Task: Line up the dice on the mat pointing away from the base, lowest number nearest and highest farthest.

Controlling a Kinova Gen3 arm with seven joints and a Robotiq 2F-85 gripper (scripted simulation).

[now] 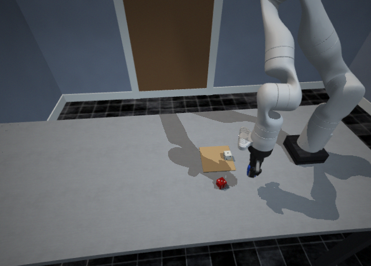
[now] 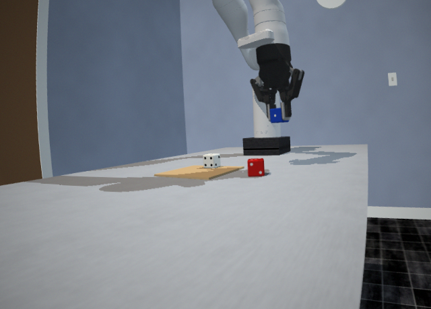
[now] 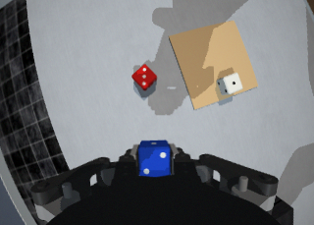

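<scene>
Now: hand 15 cm to the left of the tan mat, 12 cm above it and 10 cm short of it. Round my hand: white die (15 cm to the right, 10 cm below, 5 cm ahead); then blue die (1 cm below); then red die (10 cm below, 10 cm ahead, 1 cm to the right).
</scene>
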